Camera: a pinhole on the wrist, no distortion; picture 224 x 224 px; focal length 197.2 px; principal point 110.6 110.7 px. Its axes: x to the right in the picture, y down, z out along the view. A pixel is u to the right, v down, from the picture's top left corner.
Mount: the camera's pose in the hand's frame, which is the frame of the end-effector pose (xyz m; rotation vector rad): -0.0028 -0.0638 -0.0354 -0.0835 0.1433 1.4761
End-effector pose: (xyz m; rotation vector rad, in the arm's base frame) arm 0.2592 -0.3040 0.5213 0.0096 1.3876 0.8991
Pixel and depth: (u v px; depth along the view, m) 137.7 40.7 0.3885
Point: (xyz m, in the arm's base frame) 0.5118 -0.0325 0.4866
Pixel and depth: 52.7 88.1 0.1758
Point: 0.4285 -0.2838 0.4930
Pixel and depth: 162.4 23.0 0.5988
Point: 0.5934 0.2216 0.4697
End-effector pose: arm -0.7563 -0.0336 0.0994 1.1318 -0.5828 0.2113
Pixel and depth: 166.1 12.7 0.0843
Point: -0.7189 -0.0917 0.1108
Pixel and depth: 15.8 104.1 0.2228
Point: -0.7569 -0.2724 0.0526
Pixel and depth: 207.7 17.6 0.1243
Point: -0.7300 -0.1071 0.1649
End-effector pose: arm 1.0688 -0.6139 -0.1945 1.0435 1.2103 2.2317
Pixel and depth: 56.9 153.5 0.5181
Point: 1.5179 -0.3436 -0.1624
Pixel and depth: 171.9 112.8 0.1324
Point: 1.1337 -0.5597 -0.1645
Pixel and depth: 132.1 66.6 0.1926
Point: 1.1511 -0.4894 -0.1369
